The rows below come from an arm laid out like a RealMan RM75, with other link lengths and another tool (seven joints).
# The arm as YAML. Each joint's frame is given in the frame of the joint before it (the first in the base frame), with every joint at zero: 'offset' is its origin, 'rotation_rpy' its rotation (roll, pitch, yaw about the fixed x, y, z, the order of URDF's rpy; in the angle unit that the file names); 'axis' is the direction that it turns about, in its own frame. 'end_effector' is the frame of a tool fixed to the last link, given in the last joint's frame.
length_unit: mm
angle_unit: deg
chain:
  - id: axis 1
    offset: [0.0, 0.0, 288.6]
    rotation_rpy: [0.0, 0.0, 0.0]
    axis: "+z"
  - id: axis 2
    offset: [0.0, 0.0, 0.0]
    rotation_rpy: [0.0, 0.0, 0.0]
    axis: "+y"
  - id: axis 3
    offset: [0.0, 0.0, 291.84]
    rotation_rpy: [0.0, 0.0, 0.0]
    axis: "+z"
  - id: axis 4
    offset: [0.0, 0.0, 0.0]
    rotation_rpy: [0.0, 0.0, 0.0]
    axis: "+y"
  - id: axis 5
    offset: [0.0, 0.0, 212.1]
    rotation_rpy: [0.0, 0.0, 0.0]
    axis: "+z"
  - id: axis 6
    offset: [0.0, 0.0, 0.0]
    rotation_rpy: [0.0, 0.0, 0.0]
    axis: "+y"
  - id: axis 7
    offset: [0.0, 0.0, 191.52]
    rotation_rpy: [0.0, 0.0, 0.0]
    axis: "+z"
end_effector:
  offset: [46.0, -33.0, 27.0]
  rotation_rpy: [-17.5, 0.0, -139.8]
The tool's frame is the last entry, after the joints.
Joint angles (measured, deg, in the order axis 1, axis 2, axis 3, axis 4, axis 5, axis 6, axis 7), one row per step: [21.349 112.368 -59.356 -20.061 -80.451 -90.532 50.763]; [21.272 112.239 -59.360 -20.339 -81.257 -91.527 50.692]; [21.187 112.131 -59.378 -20.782 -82.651 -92.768 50.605]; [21.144 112.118 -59.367 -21.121 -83.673 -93.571 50.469]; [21.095 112.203 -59.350 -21.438 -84.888 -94.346 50.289]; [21.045 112.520 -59.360 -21.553 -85.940 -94.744 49.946]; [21.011 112.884 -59.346 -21.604 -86.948 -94.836 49.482]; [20.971 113.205 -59.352 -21.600 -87.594 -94.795 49.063]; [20.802 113.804 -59.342 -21.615 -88.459 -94.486 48.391]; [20.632 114.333 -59.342 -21.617 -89.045 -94.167 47.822]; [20.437 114.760 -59.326 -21.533 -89.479 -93.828 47.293]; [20.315 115.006 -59.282 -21.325 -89.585 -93.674 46.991]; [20.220 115.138 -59.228 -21.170 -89.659 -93.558 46.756]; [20.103 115.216 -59.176 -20.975 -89.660 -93.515 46.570]
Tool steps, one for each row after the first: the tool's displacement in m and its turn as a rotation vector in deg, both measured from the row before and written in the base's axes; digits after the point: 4 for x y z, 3 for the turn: [-0.0017 -0.0033 -0.0001 -0.733 -0.116 1.040]; [-0.0020 -0.0050 -0.0012 -1.213 -0.370 1.442]; [-0.0015 -0.0034 -0.0012 -0.817 -0.303 1.042]; [-0.0014 -0.0042 -0.0024 -0.976 -0.354 1.052]; [-0.0013 -0.0040 -0.0043 -0.820 -0.272 0.741]; [-0.0006 -0.0033 -0.0045 -0.622 -0.407 0.589]; [-0.0004 -0.0023 -0.0036 -0.350 -0.274 0.369]; [-0.0001 -0.0033 -0.0060 -0.337 -0.414 0.327]; [-0.0002 -0.0026 -0.0049 -0.172 -0.273 0.191]; [0.0005 -0.0023 -0.0041 -0.069 -0.238 0.026]; [0.0002 -0.0015 -0.0023 -0.003 0.049 -0.141]; [0.0005 -0.0010 -0.0013 0.043 -0.006 -0.112]; [0.0006 -0.0011 -0.0008 0.037 0.068 -0.175]
